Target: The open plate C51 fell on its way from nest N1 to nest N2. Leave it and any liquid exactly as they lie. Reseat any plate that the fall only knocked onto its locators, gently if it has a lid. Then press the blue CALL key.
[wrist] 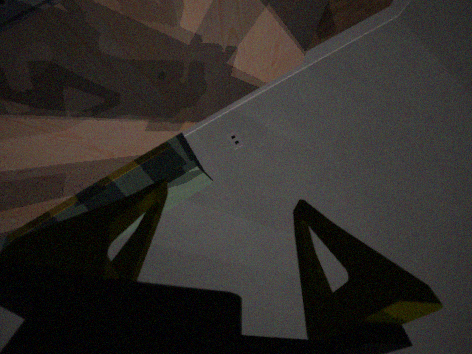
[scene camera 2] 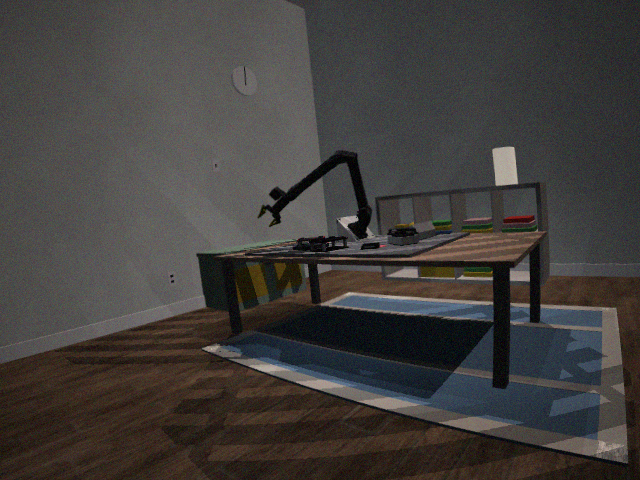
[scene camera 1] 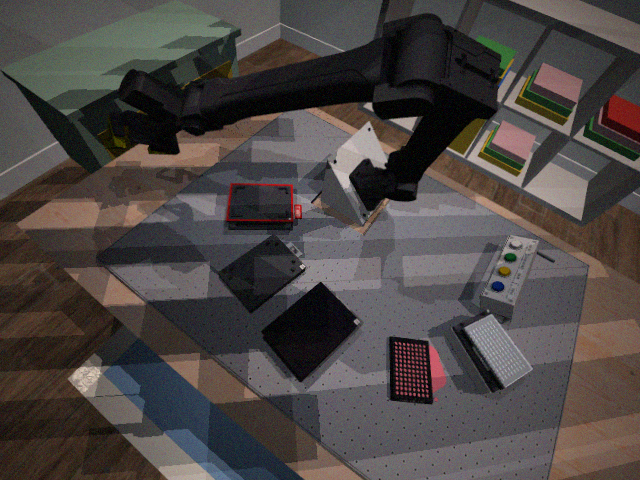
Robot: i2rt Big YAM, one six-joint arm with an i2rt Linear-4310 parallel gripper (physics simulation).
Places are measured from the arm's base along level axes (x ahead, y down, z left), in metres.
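Pixels of known places: gripper, between the fingertips: (wrist: 233, 196) (scene camera 2: 263, 222) (scene camera 1: 128, 148); arm's base, origin of its link: (scene camera 2: 357, 231) (scene camera 1: 366, 185).
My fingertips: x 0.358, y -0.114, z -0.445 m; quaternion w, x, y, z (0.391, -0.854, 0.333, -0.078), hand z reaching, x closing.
For each thing: its middle in the pictures, then the offset to it from my fingertips. "spot": a spot on its surface instead.
- black plate with red wells, middle of its body: (scene camera 1: 410, 369) (scene camera 2: 370, 245) dx -0.015, dy +0.158, dz +0.764 m
- pink-red puddle, a spot on its surface: (scene camera 1: 438, 368) spot: dx -0.053, dy +0.164, dz +0.816 m
- pale many-welled plate, middle of its body: (scene camera 1: 497, 348) dx -0.130, dy +0.090, dz +0.883 m
- dark nest, a spot on its surface: (scene camera 1: 467, 357) spot: dx -0.096, dy +0.130, dz +0.850 m
- red-edged dark unit, middle of its body: (scene camera 1: 261, 205) (scene camera 2: 311, 241) dx -0.141, dy +0.142, dz +0.256 m
- blue key, a spot on its surface: (scene camera 1: 497, 286) spot: dx -0.274, dy +0.096, dz +0.843 m
- grey button box, middle of its body: (scene camera 1: 510, 274) (scene camera 2: 419, 230) dx -0.352, dy +0.123, dz +0.872 m
A black plate with red wells (scene camera 1: 410, 370) (scene camera 2: 370, 245) lies on the grey mat, with a pink-red puddle (scene camera 1: 438, 368) along its right side. A pale many-welled plate (scene camera 1: 499, 351) sits askew on a dark nest (scene camera 1: 467, 357), apparently tilted. Two dark flat units (scene camera 1: 261, 273) (scene camera 1: 311, 331) and a red-edged dark unit (scene camera 1: 261, 201) stand to the left; labels are unreadable. The blue key (scene camera 1: 497, 286) is lowest on the grey button box (scene camera 1: 498, 302). My gripper (scene camera 1: 135, 146) (scene camera 2: 265, 221) (wrist: 233, 196) is open and empty, high beyond the table's left edge, far from the plates.
A white slanted panel (scene camera 1: 341, 180) stands by the arm's base. A green cabinet (scene camera 1: 144, 38) (scene camera 2: 214, 279) (wrist: 192, 186) is beyond the table's left edge. A shelf unit (scene camera 2: 541, 206) with stacked coloured items stands behind. A wall with a socket (wrist: 235, 140) fills much of the wrist view.
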